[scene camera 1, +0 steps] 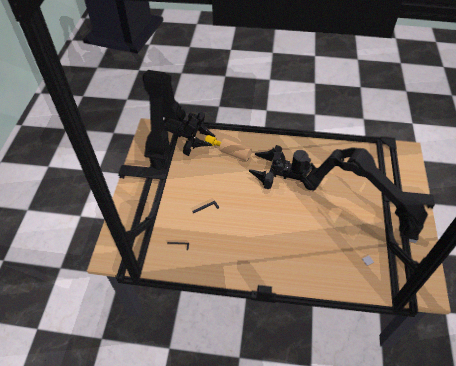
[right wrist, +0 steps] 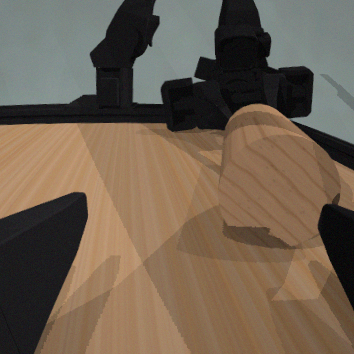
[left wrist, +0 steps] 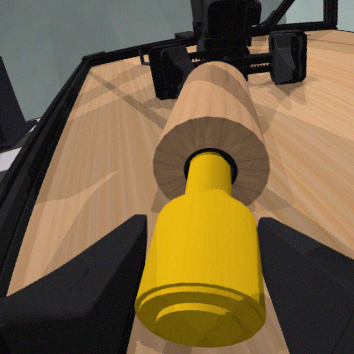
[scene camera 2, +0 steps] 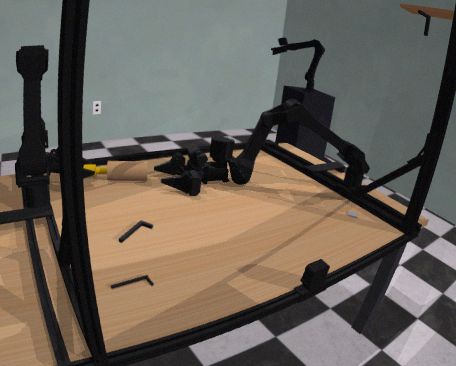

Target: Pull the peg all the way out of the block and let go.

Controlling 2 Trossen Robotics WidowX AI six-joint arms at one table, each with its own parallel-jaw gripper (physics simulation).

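Where they show: left gripper, between the fingertips: (scene camera 1: 213,140) (left wrist: 202,227) (scene camera 2: 94,169); right gripper, between the fingertips: (scene camera 1: 252,162) (right wrist: 207,211) (left wrist: 248,78) (scene camera 2: 157,174); left arm's base, origin of its link: (scene camera 1: 159,164) (right wrist: 114,106) (scene camera 2: 36,204); right arm's base, origin of its link: (scene camera 1: 408,231) (scene camera 2: 352,184).
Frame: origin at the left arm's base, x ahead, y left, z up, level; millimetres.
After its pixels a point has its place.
Note:
A yellow peg (scene camera 1: 211,140) @(x 163, y 166, z 23 mm) (scene camera 2: 90,170) (left wrist: 202,250) @(x 147, y 177, z 26 mm) has its narrow shaft in the hole of a round wooden block (scene camera 1: 235,150) @(x 275, y 138, z 29 mm) (scene camera 2: 127,171) @(x 266, y 132, z 18 mm) (left wrist: 212,102) @(x 227, y 162, z 37 mm) (right wrist: 275,180) @(x 328, y 145, z 16 mm). How deep the shaft goes is hidden inside the block. My left gripper (scene camera 1: 213,141) @(x 169, y 176, z 13 mm) (left wrist: 202,227) @(x 169, y 176, z 13 mm) is shut on the peg's thick head, one finger on each side. My right gripper (scene camera 1: 253,162) @(x 352, y 113, z 12 mm) (scene camera 2: 158,175) @(x 352, y 113, z 12 mm) (right wrist: 207,211) @(x 352, y 113, z 12 mm) is open and empty. It is apart from the block, facing its far end. In the right wrist view the block lies toward the right finger.
Two black L-shaped keys (scene camera 1: 205,206) @(x 239, y -127, z -13 mm) (scene camera 1: 178,243) @(x 199, y -304, z -15 mm) (scene camera 2: 135,231) @(x 241, y -129, z -17 mm) (scene camera 2: 132,282) @(x 203, y -305, z -17 mm) lie on the table. A small grey square (scene camera 1: 368,260) @(x 852, y -172, z -17 mm) (scene camera 2: 352,214) @(x 846, y -174, z -16 mm) lies toward the right. A black frame (scene camera 1: 300,134) @(x 504, y 335, z -6 mm) (scene camera 2: 75,200) @(x 116, y -480, z 252 mm) with upright posts borders the table.

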